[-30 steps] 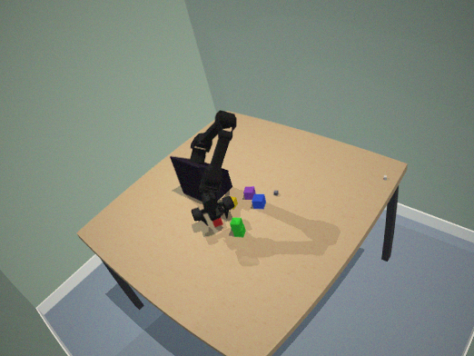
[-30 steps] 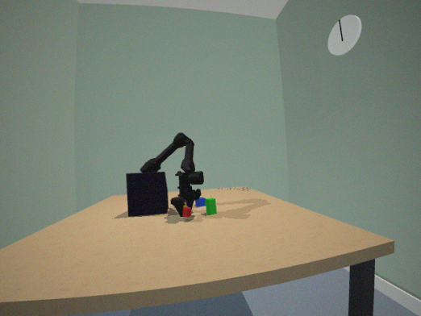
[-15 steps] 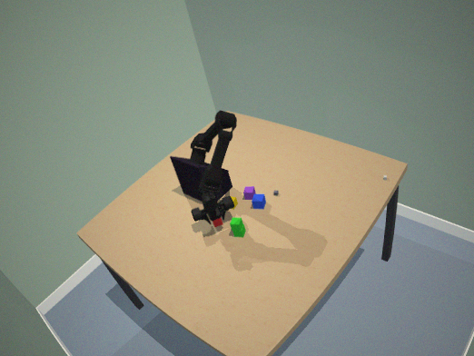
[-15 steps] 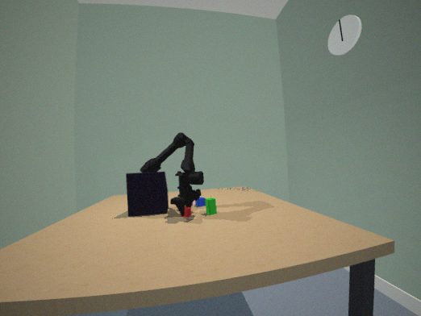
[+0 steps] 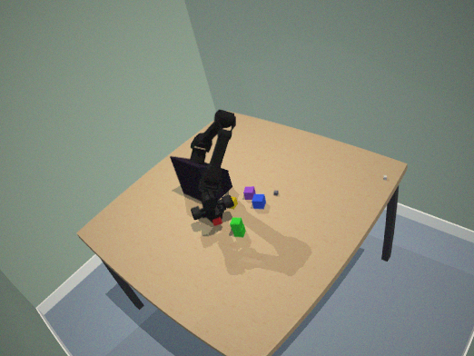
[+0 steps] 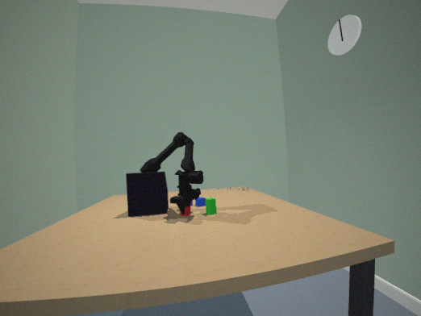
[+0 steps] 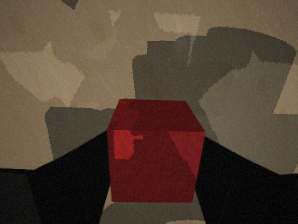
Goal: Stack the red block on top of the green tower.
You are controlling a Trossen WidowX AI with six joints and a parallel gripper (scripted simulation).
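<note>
My gripper tip is now 10 mm past the yellow block, 120 mm to the right of it and 10 mm below it. Round my gripper tip: purple block 40 mm ahead, 210 mm to the left, 10 mm above; then blue block 120 mm ahead, 170 mm to the left, 10 mm above; then red block 10 mm above.
</note>
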